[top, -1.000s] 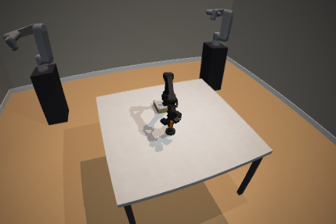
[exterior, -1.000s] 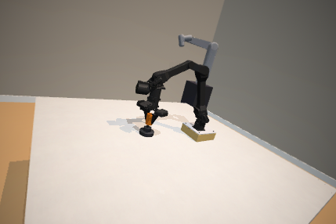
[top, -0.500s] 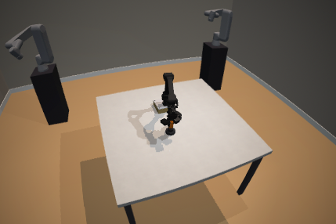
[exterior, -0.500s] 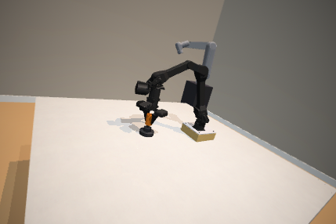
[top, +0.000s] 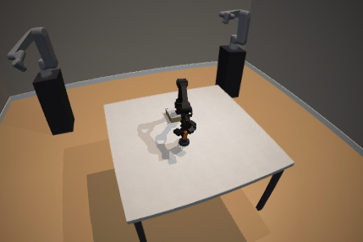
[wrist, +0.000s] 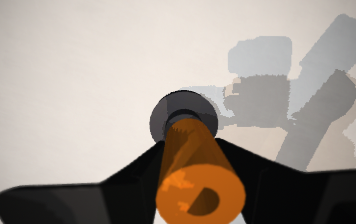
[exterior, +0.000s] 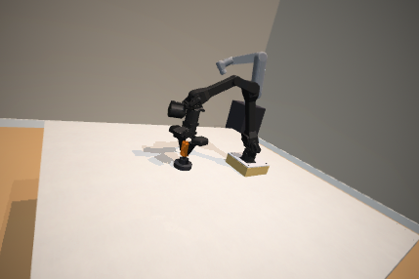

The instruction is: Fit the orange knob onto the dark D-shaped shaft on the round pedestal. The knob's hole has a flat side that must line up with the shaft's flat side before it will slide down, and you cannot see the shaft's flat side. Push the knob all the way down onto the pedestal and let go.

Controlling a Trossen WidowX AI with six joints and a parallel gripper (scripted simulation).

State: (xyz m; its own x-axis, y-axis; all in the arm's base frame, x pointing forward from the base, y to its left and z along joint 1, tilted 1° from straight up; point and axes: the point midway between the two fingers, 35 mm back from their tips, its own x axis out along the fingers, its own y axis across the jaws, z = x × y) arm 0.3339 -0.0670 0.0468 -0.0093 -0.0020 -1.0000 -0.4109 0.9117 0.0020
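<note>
My gripper tip is now 4 cm above the dark shaft. The rest, counted from my gripper tip: orange knob 2 cm above.
</note>
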